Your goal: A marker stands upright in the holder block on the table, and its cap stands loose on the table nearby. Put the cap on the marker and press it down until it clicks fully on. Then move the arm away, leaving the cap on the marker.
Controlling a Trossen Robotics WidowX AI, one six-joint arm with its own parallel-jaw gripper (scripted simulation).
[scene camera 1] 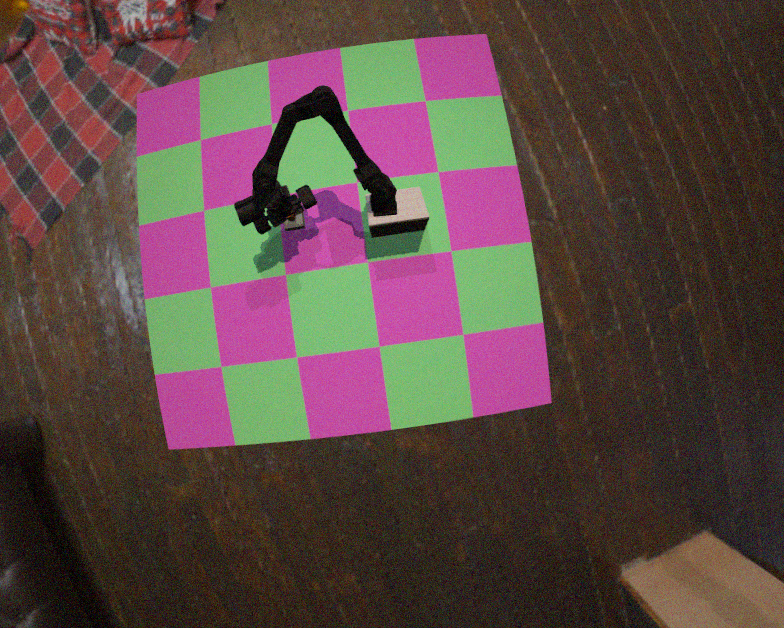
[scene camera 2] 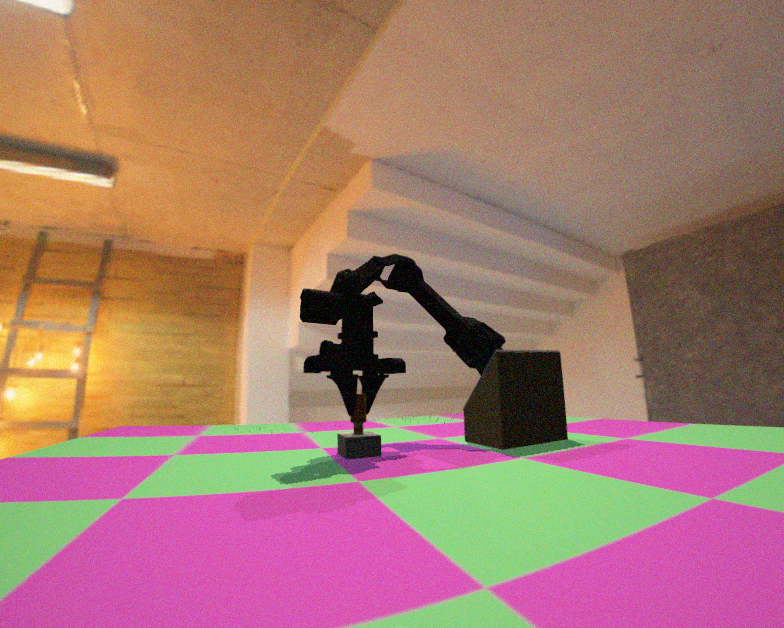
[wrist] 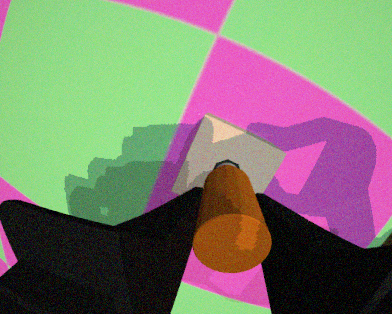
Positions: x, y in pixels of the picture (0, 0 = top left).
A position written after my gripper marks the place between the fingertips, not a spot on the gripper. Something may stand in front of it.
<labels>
My gripper [scene camera 2: 358, 415] carries an orange cap [wrist: 231, 235].
</labels>
